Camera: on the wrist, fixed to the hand. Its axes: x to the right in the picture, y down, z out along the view.
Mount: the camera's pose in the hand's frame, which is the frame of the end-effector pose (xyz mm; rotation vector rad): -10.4 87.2 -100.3 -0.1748 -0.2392 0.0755
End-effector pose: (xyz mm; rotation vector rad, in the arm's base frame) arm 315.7 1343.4 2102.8 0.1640 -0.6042 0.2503
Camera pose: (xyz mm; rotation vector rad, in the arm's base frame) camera 337.2 1447.5 2022.3 0.0017 -0.8674 0.2514
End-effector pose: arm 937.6 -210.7 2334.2 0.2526 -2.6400 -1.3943
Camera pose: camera 961.4 -240.7 2461.9 0.0361 2.6251 1.6955
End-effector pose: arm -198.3 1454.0 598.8 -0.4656 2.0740 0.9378
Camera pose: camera -295.6 1435.9 688.2 -0.3480 1.8128 1.1668
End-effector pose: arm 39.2 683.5 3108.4 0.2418 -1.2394 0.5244
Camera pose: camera 76.5 800.9 3057.5 0.1120 -1.5234 0.4578
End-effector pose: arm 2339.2 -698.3 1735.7 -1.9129 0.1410 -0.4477
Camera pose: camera 2302.1 -815.9 1684.9 -2.1085 0.0971 -0.1573
